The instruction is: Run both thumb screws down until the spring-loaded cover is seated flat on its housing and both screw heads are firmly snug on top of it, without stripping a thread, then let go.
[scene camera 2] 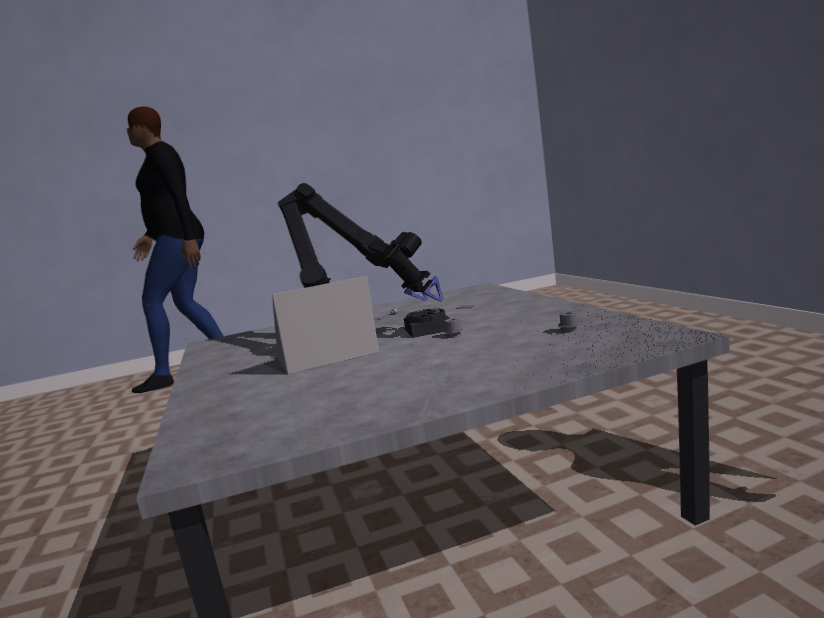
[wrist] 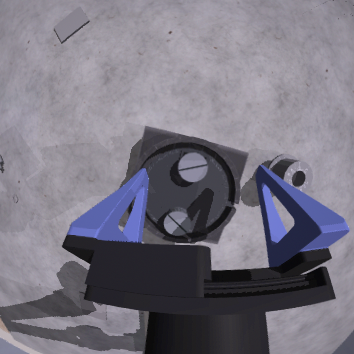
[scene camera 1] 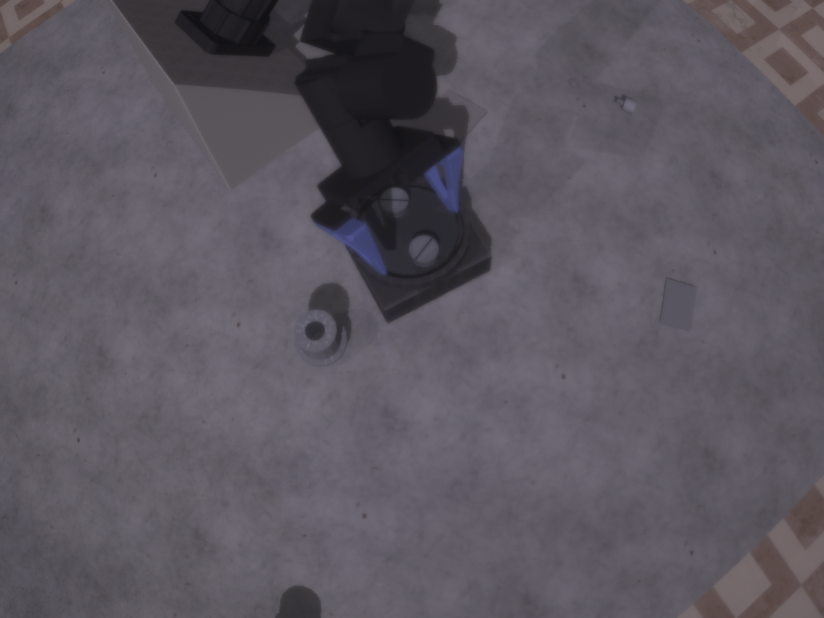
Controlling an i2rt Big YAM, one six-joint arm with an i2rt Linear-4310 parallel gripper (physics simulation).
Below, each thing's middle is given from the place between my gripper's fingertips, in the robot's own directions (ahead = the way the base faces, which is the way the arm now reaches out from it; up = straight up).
Labels:
My hand is 50 mm above the round cover (scene camera 1: 427, 215), 30 mm past it and 10 mm to the right of it.

